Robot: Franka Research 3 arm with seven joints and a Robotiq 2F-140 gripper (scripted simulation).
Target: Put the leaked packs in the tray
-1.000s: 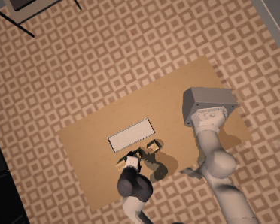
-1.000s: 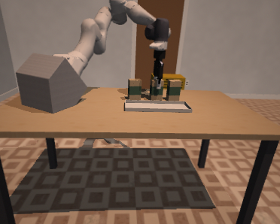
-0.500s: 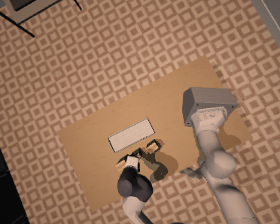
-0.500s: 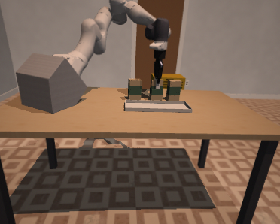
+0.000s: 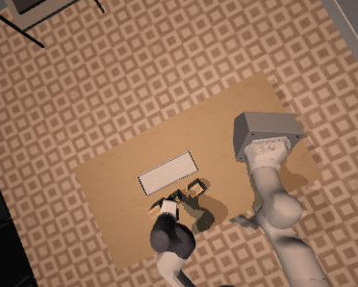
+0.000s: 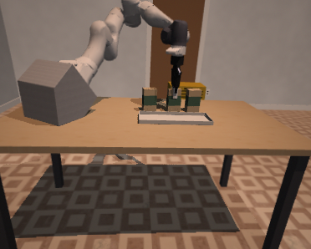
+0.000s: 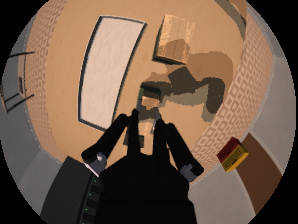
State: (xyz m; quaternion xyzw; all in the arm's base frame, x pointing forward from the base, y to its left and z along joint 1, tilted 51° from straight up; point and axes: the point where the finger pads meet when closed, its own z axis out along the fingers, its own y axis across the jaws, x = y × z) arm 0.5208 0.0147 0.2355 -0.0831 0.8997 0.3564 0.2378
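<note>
Now: the white tray 2 cm ahead of my hand, 16 cm to the right of it and 11 cm below it.
</note>
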